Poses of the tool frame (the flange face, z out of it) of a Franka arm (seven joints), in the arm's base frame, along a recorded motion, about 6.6 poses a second.
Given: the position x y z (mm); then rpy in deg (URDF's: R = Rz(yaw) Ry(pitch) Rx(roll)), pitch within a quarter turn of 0, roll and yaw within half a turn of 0.
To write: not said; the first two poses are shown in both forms.
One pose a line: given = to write
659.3, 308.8, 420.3, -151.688, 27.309, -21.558 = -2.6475, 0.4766, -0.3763, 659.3, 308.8, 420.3
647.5, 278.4, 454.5, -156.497, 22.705, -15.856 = -2.7314, 0.3963, -0.2767, 647.5, 278.4, 454.5
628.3, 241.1, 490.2, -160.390, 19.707, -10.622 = -2.7993, 0.3440, -0.1854, 628.3, 241.1, 490.2
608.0, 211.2, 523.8, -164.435, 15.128, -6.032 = -2.8699, 0.2640, -0.1053, 608.0, 211.2, 523.8
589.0, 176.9, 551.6, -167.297, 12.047, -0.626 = -2.9199, 0.2103, -0.0109, 589.0, 176.9, 551.6
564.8, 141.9, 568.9, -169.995, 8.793, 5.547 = -2.9670, 0.1535, 0.0968, 564.8, 141.9, 568.9
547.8, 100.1, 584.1, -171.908, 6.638, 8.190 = -3.0004, 0.1159, 0.1429, 547.8, 100.1, 584.1
